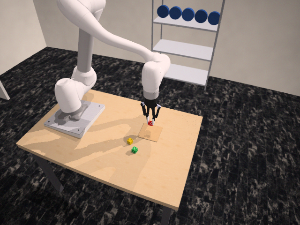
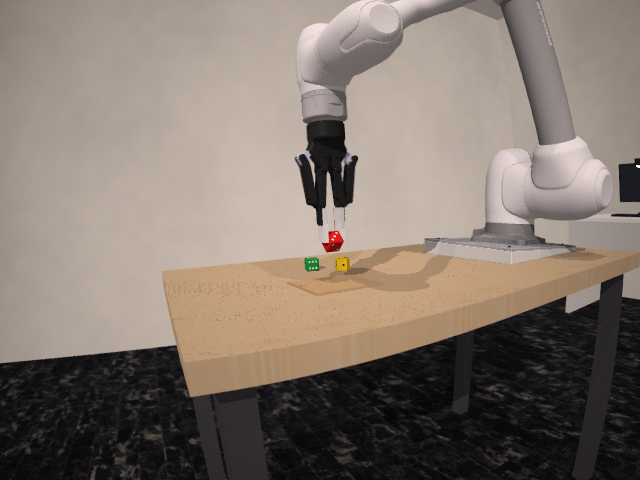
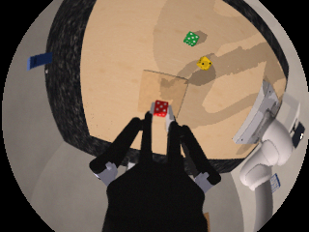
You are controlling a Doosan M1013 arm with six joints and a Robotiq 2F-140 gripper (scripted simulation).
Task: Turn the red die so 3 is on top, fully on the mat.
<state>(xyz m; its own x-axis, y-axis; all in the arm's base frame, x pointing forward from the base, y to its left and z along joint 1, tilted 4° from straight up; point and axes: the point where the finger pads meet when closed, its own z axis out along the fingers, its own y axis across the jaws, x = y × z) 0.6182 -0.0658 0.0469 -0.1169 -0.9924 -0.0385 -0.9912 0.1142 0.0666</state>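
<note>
The red die is 30 mm below my hand. Round my hand: mat: 120 mm below; then green die: 70 mm behind, 180 mm to the right, 100 mm below; then yellow die: 120 mm behind, 120 mm to the right, 100 mm below.
</note>
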